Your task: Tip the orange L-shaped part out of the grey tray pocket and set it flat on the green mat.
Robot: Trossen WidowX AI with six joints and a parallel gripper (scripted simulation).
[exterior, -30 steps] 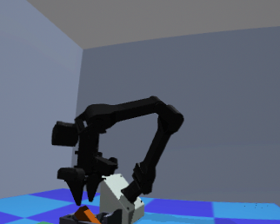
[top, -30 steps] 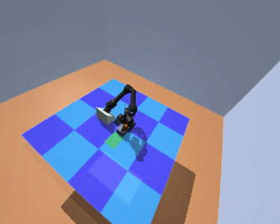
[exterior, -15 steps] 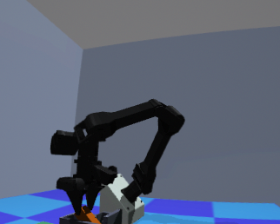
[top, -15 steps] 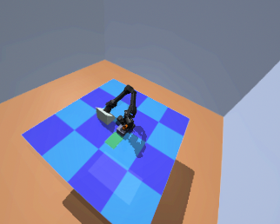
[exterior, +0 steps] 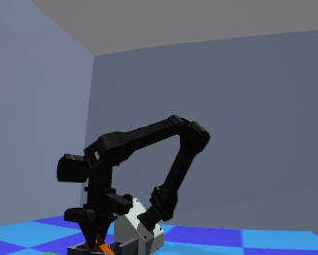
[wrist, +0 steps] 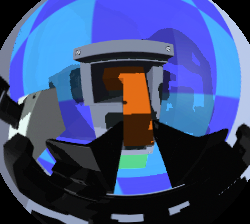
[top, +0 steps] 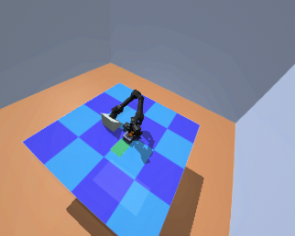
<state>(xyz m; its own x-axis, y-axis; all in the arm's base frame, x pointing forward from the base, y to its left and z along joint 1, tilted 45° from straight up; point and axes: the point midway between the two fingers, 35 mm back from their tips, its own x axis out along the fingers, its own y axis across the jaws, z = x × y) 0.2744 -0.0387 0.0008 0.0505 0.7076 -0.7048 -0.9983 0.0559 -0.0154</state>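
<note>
Right now the green mat is 20 mm behind my gripper tip, 140 mm to the right of it and 80 mm below it. The rest, counted from my gripper tip: orange L-shaped part (10 mm behind, 40 mm to the left, 30 mm below).
</note>
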